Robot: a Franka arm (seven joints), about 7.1 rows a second.
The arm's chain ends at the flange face. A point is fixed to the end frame.
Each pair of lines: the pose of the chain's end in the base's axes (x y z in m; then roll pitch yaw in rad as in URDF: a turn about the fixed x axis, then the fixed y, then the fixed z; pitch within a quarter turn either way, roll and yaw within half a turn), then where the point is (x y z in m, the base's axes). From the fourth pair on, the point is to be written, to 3 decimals.
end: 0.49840 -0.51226 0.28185 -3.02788 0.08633 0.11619
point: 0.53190 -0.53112 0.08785
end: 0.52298 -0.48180 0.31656 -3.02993 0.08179 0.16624
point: 0.55832 -0.49920 0.12275
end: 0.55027 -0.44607 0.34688 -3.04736 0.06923 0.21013
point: 0.58944 -0.46464 0.15392
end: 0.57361 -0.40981 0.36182 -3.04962 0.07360 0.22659
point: 0.612 -0.428 0.169
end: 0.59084 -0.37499 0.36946 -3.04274 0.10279 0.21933
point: 0.624 -0.394 0.175
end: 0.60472 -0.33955 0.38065 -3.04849 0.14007 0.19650
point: 0.630 -0.362 0.186
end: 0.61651 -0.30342 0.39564 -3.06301 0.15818 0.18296
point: 0.639 -0.329 0.201
